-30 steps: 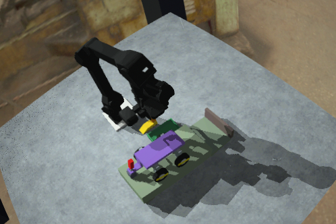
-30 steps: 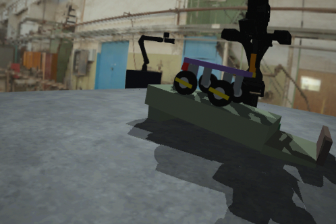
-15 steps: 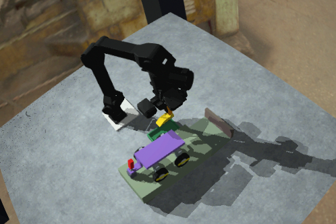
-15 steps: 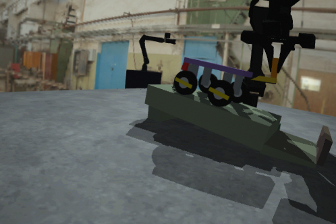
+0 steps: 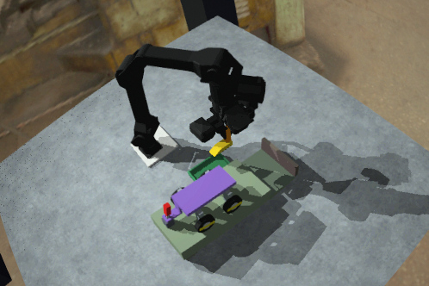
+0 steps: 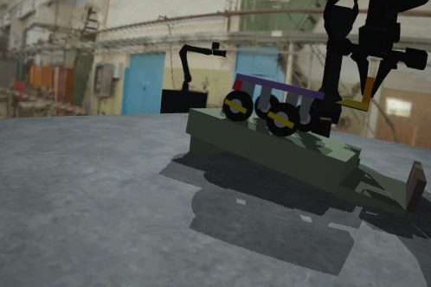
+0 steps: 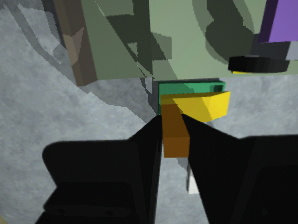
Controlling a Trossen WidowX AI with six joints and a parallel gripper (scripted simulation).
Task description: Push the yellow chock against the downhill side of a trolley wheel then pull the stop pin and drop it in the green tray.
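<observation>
Now: the red-headed stop pin 50 mm ahead of my gripper tip, 260 mm to the right of it and 20 mm below it. Also, from my gripper tip: green tray (40 mm behind, 60 mm to the right, 160 mm below); then yellow chock (20 mm to the right, 10 mm below); then purple trolley (80 mm ahead, 160 mm to the right, 40 mm below).
</observation>
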